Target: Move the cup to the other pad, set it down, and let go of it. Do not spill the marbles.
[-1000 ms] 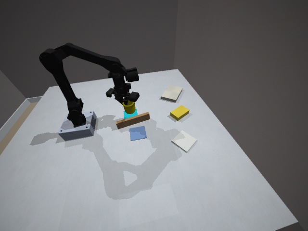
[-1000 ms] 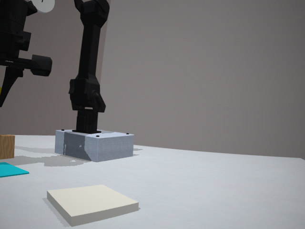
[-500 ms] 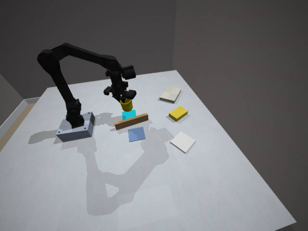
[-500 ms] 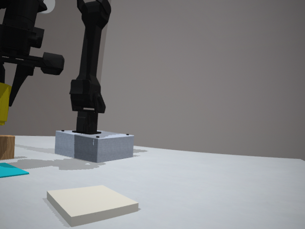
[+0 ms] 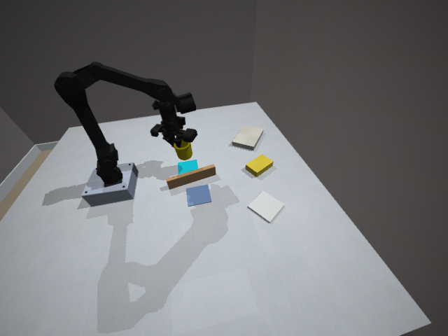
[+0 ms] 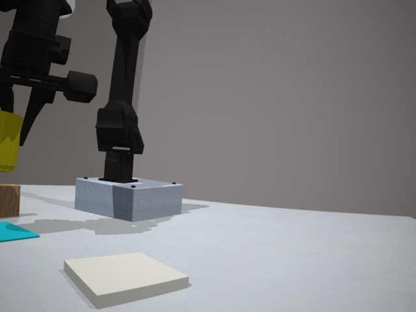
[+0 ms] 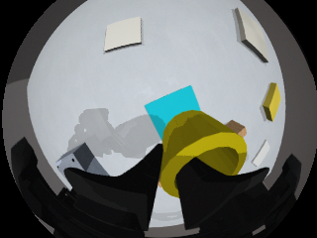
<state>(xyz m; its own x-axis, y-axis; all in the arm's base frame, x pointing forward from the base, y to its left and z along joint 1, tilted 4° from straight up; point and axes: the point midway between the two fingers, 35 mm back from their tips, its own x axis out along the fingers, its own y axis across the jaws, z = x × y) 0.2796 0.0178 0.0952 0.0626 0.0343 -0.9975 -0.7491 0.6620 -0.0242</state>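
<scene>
My gripper tip is now 12 cm above the cyan pad, 2 cm to the left of it and 2 cm short of it. The rest, counted from my gripper tip: yellow cup (2 cm to the right, 2 cm ahead); blue pad (19 cm to the right, 12 cm below, 2 cm ahead); wooden bar (10 cm to the right, 9 cm below, 2 cm ahead).
</scene>
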